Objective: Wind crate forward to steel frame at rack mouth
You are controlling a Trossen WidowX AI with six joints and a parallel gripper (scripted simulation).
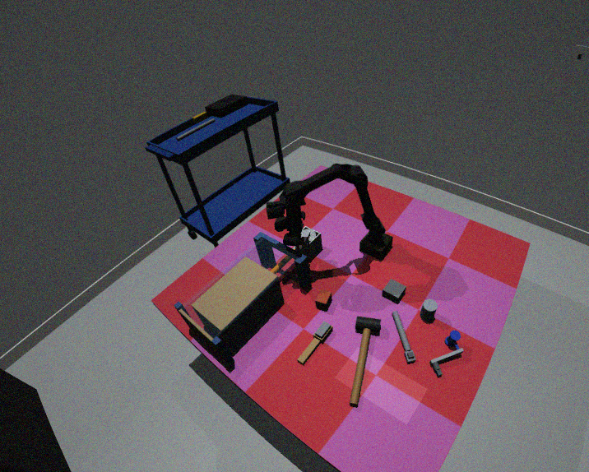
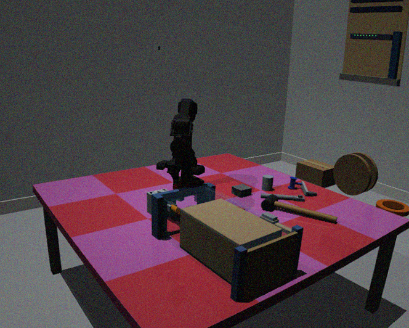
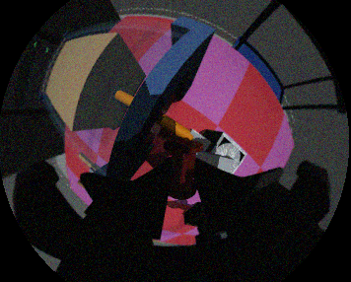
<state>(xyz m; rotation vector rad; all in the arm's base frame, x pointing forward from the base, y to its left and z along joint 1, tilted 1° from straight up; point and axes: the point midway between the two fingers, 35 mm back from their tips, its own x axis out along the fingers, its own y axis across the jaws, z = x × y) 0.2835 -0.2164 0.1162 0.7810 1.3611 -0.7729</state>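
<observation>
Now: gripper tip 10 mm above the red knob. Round my gripper tip: frame 60 mm ahead, 20 mm to the right, 30 mm below; then red-knobbed winch handle 40 mm behind, 10 mm to the right, 40 mm below; then grey winch 110 mm behind, 40 mm to the right, 110 mm below.
</observation>
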